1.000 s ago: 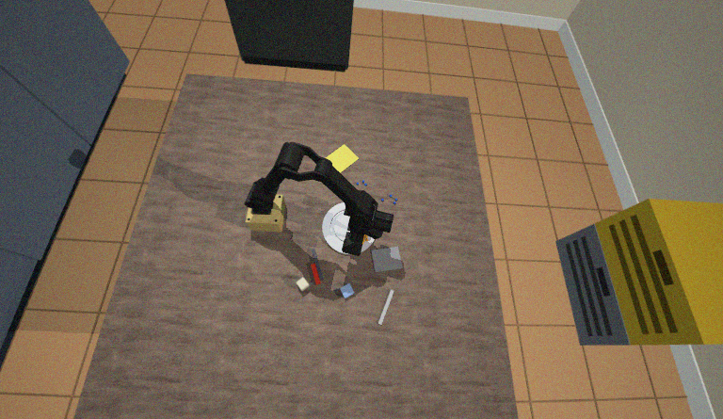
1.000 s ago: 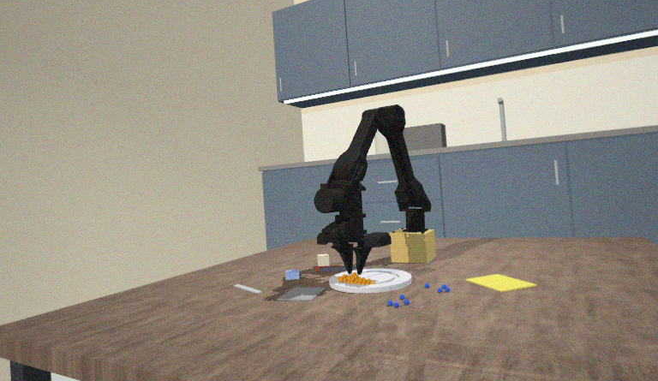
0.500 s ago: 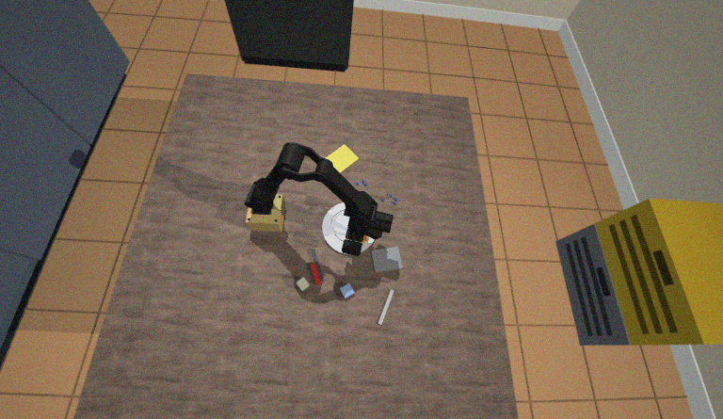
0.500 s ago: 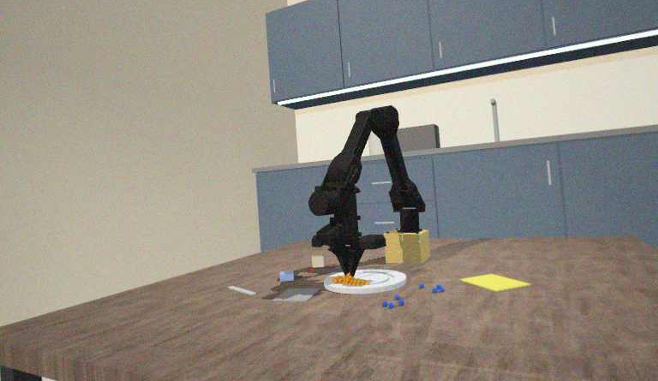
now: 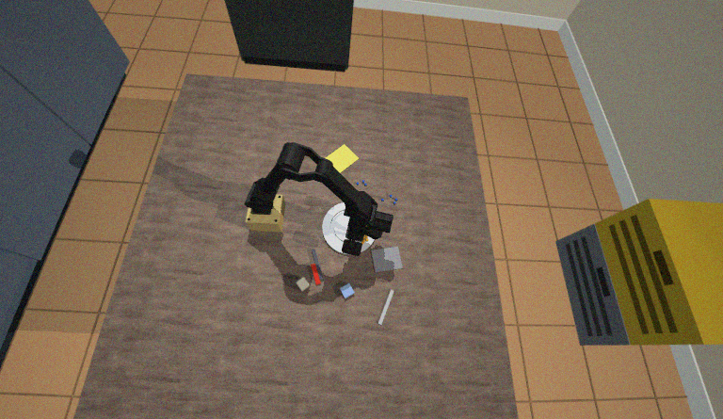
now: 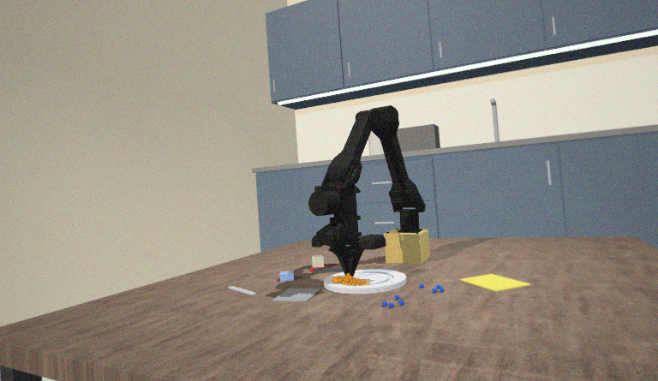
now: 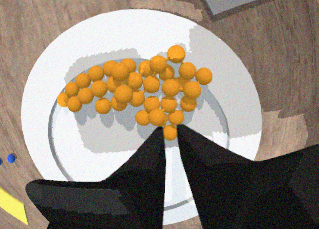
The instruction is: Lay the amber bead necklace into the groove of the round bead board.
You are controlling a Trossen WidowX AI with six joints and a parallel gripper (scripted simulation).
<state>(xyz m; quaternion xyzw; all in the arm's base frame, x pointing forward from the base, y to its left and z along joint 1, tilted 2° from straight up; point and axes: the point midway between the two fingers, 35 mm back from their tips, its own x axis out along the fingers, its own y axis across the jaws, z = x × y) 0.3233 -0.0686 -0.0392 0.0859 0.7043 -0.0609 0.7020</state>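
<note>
My gripper tip is 120 mm short of the grey square tile, 80 mm to the left of it and 20 mm above it. Round my gripper tip: cream cube (180 mm to the right, 170 mm behind); red stick (130 mm behind, 120 mm to the right, 10 mm below); light blue cube (190 mm to the right, 20 mm behind, 10 mm below).
</note>
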